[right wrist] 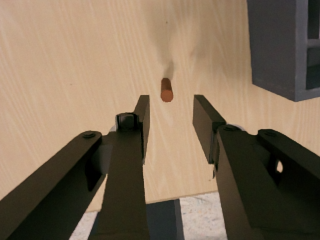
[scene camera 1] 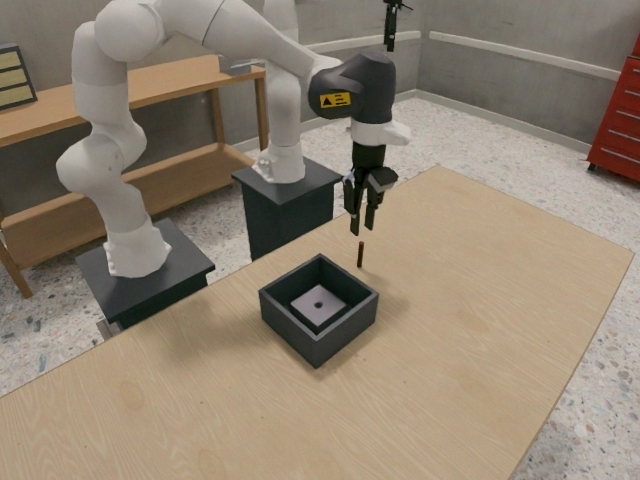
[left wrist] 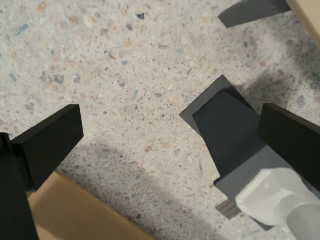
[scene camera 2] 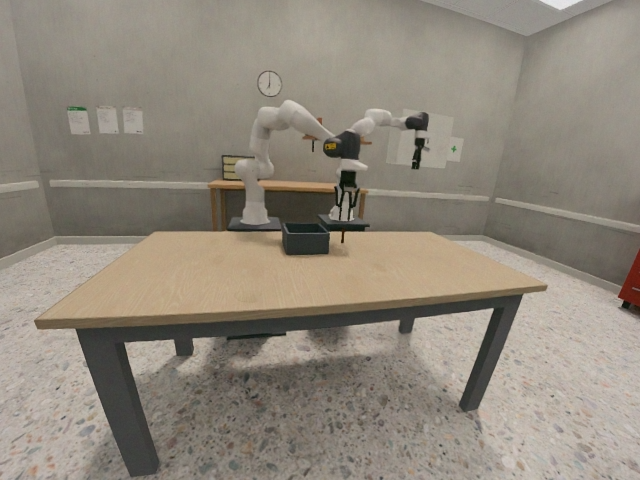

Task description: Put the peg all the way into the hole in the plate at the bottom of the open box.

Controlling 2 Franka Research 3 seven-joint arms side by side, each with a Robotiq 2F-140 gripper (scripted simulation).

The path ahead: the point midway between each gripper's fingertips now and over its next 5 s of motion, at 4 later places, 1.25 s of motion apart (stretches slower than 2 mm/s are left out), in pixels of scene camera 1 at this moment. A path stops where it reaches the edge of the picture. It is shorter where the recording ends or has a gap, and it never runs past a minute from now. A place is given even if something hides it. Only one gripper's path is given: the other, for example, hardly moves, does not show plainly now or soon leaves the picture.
The right gripper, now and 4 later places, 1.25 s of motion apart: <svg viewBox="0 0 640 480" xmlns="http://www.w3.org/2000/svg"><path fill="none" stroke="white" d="M361 230L360 249L367 226L352 230L317 265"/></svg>
